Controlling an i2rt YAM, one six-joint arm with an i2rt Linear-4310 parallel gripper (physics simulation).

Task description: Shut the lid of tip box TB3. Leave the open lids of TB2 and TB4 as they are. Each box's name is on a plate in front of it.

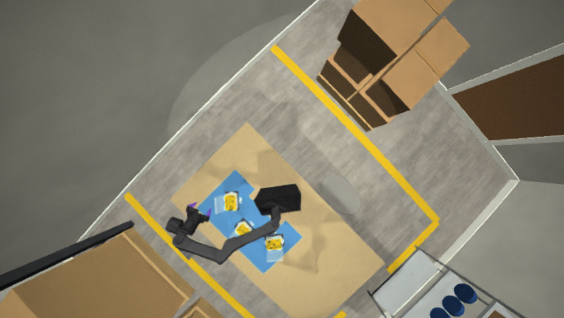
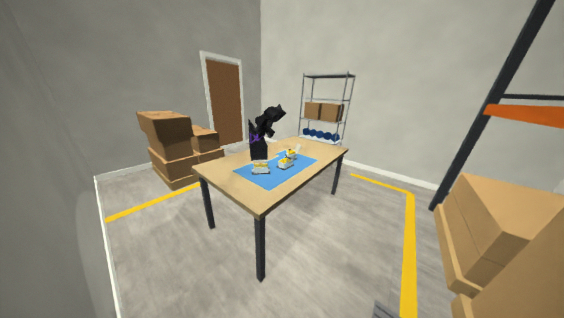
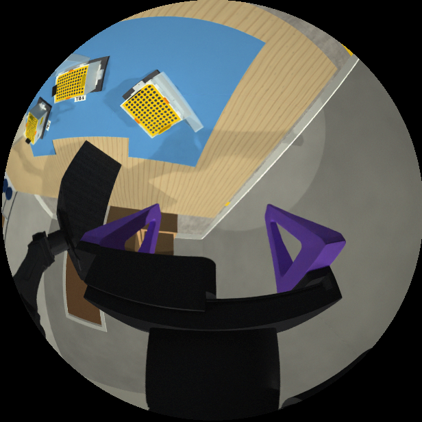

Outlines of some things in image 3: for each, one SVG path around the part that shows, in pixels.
The gripper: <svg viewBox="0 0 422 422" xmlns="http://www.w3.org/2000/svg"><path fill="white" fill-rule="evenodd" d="M84 232L74 249L79 259L88 268L88 273L84 279L84 283L87 286L83 297L115 319L138 330L149 332L145 366L145 398L147 407L152 412L171 417L197 420L228 420L253 417L278 410L280 399L280 360L277 332L288 330L311 319L342 298L334 274L330 269L330 264L345 245L345 238L343 238L342 234L277 208L270 203L266 205L264 220L273 260L277 293L269 295L217 299L216 265L213 260L203 256L175 256L154 253L161 219L158 203ZM276 223L301 242L301 250L294 261L290 258ZM149 223L138 251L125 250L125 240Z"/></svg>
A yellow perforated rack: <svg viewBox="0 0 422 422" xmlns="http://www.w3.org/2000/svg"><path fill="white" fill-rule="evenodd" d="M147 84L132 95L132 97L129 97L122 105L153 136L157 132L160 134L169 129L171 123L179 120L179 116L177 116L169 103L164 101L164 97L160 95L160 92L158 92L153 84Z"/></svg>
